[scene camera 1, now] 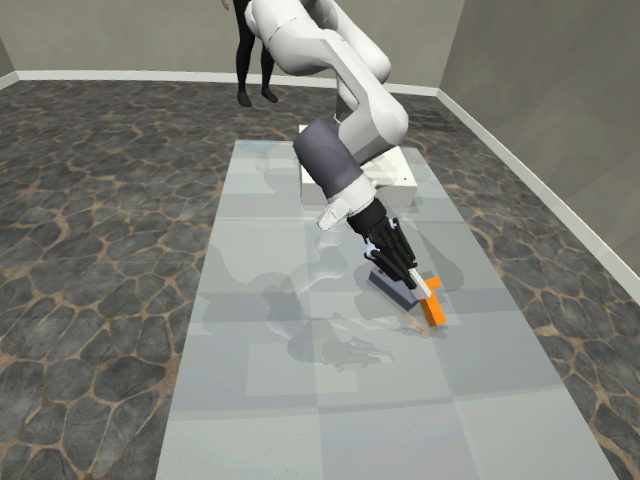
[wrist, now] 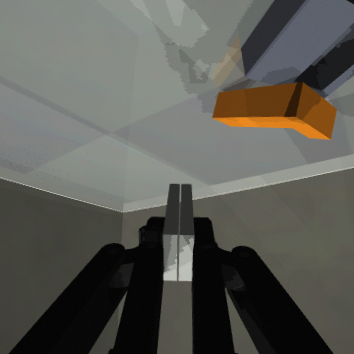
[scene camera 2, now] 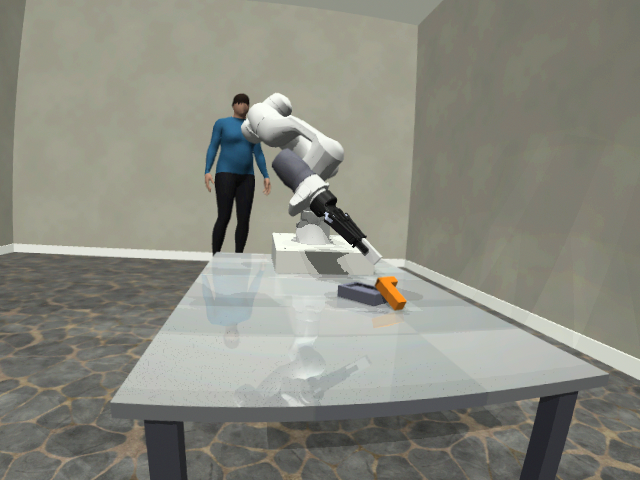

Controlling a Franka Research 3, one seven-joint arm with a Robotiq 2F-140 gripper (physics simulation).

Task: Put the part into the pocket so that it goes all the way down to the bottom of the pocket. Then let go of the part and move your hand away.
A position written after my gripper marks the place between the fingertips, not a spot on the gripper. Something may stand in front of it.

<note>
My gripper (scene camera 1: 424, 296) is shut, holding nothing. Also in view: an orange L-shaped block (wrist: 295, 105). I also see a grey pocket block (wrist: 281, 49).
My gripper shows as well in the wrist view (wrist: 179, 201) and in scene camera 2 (scene camera 2: 377, 261).
</note>
